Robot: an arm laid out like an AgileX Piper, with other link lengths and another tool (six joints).
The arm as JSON. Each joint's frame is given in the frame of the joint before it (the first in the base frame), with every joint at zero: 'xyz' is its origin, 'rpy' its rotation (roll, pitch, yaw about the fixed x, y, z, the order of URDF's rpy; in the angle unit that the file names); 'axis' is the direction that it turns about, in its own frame. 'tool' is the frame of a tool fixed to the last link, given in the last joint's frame.
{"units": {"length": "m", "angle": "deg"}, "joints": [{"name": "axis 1", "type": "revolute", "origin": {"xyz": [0.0, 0.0, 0.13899], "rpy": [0.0, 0.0, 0.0]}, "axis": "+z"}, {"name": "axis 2", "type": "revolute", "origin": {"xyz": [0.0, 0.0, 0.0], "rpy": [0.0, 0.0, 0.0]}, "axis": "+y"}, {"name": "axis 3", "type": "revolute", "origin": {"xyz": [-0.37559, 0.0, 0.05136], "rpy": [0.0, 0.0, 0.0]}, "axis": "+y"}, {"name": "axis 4", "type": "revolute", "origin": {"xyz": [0.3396, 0.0, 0.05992], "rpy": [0.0, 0.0, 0.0]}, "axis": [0.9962, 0.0, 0.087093]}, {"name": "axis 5", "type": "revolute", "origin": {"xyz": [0.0, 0.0, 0.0], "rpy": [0.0, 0.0, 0.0]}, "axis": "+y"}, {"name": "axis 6", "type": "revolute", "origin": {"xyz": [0.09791, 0.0, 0.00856], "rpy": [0.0, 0.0, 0.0]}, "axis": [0.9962, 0.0, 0.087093]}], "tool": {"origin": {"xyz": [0.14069, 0.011, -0.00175], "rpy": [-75.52, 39.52, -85.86]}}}
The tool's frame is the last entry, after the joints.
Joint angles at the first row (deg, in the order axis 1, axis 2, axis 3, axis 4, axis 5, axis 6):
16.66, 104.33, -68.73, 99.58, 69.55, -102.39
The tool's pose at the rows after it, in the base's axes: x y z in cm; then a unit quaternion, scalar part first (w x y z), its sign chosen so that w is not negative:
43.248 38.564 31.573 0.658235 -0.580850 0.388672 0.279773
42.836 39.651 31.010 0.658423 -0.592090 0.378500 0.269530
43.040 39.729 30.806 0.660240 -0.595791 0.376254 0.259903
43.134 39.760 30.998 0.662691 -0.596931 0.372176 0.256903
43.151 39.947 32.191 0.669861 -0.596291 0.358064 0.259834
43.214 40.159 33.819 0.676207 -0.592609 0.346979 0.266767
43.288 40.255 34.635 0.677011 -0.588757 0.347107 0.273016
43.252 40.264 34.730 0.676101 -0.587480 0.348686 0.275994
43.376 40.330 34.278 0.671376 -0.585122 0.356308 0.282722
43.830 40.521 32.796 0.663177 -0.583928 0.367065 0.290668
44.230 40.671 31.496 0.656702 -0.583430 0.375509 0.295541
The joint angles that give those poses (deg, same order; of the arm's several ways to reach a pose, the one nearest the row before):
18.96, 104.67, -68.73, 99.58, 68.75, -104.91
20.43, 104.88, -68.73, 99.58, 67.34, -106.91
20.57, 104.88, -68.73, 99.58, 66.53, -107.91
20.57, 104.88, -69.02, 99.58, 66.53, -108.30
20.57, 104.93, -70.45, 99.58, 67.65, -108.18
20.57, 104.93, -72.40, 99.58, 68.81, -106.89
20.57, 104.93, -73.41, 99.58, 69.19, -105.42
20.57, 104.93, -73.50, 99.58, 69.31, -104.94
20.57, 105.44, -73.50, 99.58, 69.40, -104.12
20.57, 107.02, -73.50, 99.58, 69.53, -103.86
20.57, 108.36, -73.50, 99.58, 69.53, -103.86

